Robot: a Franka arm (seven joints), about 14 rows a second.
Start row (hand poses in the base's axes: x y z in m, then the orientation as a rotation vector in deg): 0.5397 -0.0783 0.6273 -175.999 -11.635 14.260
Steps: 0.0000 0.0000 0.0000 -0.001 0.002 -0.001; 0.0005 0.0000 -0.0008 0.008 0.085 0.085; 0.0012 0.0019 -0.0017 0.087 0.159 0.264; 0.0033 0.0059 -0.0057 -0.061 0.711 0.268; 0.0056 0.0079 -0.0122 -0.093 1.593 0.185; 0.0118 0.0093 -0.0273 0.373 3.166 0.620; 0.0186 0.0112 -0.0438 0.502 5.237 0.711; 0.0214 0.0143 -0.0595 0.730 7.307 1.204; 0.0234 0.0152 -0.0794 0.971 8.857 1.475; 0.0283 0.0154 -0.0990 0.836 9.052 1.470
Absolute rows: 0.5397 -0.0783 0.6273 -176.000 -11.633 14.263; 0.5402 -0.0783 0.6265 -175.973 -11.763 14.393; 0.5409 -0.0764 0.6256 -175.876 -12.040 14.500; 0.5430 -0.0724 0.6216 -175.916 -12.012 15.372; 0.5453 -0.0704 0.6151 -175.771 -11.841 16.722; 0.5515 -0.0690 0.6000 -174.956 -12.463 19.049; 0.5583 -0.0671 0.5835 -174.327 -12.509 22.169; 0.5611 -0.0640 0.5678 -173.532 -13.171 25.269; 0.5631 -0.0631 0.5479 -172.836 -13.516 27.555; 0.5680 -0.0629 0.5283 -172.909 -13.491 27.882
